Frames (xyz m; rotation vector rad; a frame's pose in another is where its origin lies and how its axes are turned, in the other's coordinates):
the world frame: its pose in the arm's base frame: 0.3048 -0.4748 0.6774 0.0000 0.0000 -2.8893
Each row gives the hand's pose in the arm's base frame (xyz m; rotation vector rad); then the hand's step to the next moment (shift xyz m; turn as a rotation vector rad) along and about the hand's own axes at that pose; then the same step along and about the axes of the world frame.
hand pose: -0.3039 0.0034 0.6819 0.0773 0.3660 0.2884
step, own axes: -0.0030 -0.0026 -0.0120 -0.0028 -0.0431 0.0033
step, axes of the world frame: 0.0069 0.0014 -0.0105 0.0008 0.0433 -0.0014
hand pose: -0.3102 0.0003 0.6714 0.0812 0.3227 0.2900
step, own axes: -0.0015 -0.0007 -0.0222 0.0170 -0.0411 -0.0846
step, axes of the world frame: 0.0082 -0.0017 -0.0206 0.0088 0.0303 -0.0902
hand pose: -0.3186 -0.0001 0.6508 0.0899 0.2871 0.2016
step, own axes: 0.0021 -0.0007 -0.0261 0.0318 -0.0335 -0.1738
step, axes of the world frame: 0.0050 -0.0026 -0.0256 0.0178 0.0116 -0.1786
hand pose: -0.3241 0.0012 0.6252 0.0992 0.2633 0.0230
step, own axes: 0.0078 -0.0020 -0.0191 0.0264 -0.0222 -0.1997
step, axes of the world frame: -0.0025 0.0005 -0.0206 0.0261 -0.0045 -0.2009
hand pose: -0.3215 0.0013 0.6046 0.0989 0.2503 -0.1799
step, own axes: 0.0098 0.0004 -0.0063 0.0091 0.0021 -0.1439
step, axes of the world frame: -0.0076 0.0024 -0.0085 0.0198 -0.0234 -0.1409
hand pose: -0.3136 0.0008 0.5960 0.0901 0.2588 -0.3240
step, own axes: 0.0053 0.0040 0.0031 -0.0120 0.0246 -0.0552
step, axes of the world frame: -0.0071 0.0000 0.0018 0.0070 -0.0369 -0.0488
